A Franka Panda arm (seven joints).
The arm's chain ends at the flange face. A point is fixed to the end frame.
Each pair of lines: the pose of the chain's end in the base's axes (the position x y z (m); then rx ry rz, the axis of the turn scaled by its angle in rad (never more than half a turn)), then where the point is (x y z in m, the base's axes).
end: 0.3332 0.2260 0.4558 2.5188 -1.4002 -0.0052
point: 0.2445 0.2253 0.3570
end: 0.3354 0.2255 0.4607 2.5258 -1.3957 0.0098
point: 0.2477 0.2242 0.3610
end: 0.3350 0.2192 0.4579 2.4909 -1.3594 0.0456
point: 0.2471 0.2114 0.3586
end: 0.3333 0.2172 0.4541 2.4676 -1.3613 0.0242
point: 0.2433 0.2094 0.3568
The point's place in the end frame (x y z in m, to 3 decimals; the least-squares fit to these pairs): -0.059 0.052 0.107
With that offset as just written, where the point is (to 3 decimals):
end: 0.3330 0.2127 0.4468 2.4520 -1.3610 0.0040
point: 0.241 0.205 0.351
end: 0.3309 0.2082 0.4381 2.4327 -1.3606 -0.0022
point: 0.238 0.200 0.344
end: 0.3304 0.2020 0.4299 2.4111 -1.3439 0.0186
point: 0.237 0.190 0.336
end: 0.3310 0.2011 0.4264 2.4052 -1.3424 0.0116
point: 0.237 0.189 0.333
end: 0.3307 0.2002 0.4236 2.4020 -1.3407 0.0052
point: 0.237 0.188 0.331
